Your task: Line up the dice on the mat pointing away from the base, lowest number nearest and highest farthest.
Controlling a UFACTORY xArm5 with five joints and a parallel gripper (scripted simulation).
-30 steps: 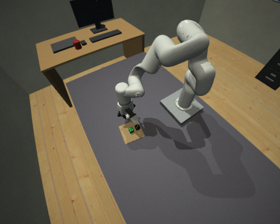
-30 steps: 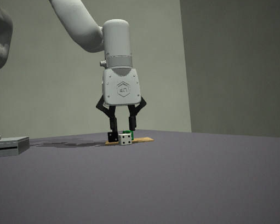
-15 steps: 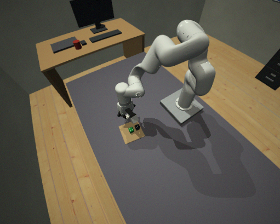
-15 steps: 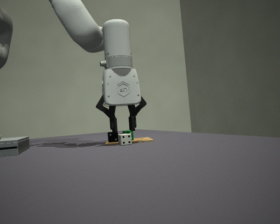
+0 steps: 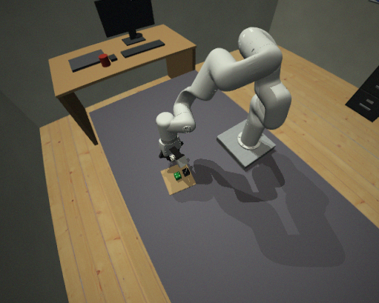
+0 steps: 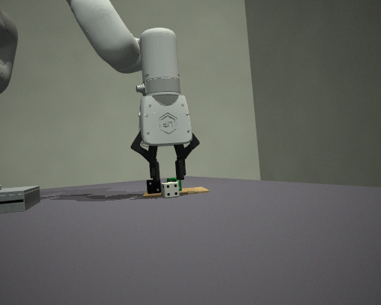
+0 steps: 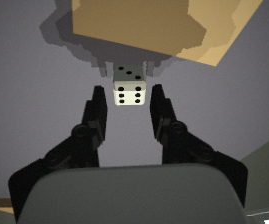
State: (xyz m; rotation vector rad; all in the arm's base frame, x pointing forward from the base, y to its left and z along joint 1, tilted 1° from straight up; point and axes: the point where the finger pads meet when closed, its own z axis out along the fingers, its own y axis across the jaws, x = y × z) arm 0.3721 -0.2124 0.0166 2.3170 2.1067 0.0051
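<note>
My hand is 40 mm above the white die. The rest, counted from my hand: tan mat (90 mm to the left, 50 mm below, 50 mm ahead); green die (90 mm to the left, 50 mm ahead, 30 mm below); black die (110 mm to the left, 30 mm below).
</note>
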